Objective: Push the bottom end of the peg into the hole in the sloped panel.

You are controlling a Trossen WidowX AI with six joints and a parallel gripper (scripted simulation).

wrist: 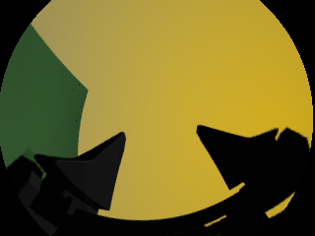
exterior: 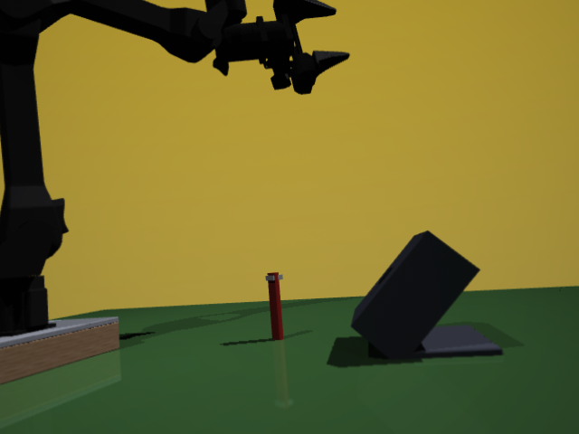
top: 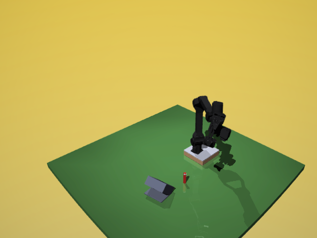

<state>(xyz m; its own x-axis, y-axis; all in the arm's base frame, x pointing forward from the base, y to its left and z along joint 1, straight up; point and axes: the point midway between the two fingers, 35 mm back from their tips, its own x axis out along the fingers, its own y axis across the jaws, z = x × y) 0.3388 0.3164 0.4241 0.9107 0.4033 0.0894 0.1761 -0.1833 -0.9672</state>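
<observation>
My gripper tip is 9 cm past the red peg, 22 cm to the left of it and 41 cm above it. Also, from my gripper tip: flat foot (9 cm ahead, 28 cm to the right, 47 cm below); then dark grey sloped panel (7 cm ahead, 28 cm to the right, 42 cm below).
</observation>
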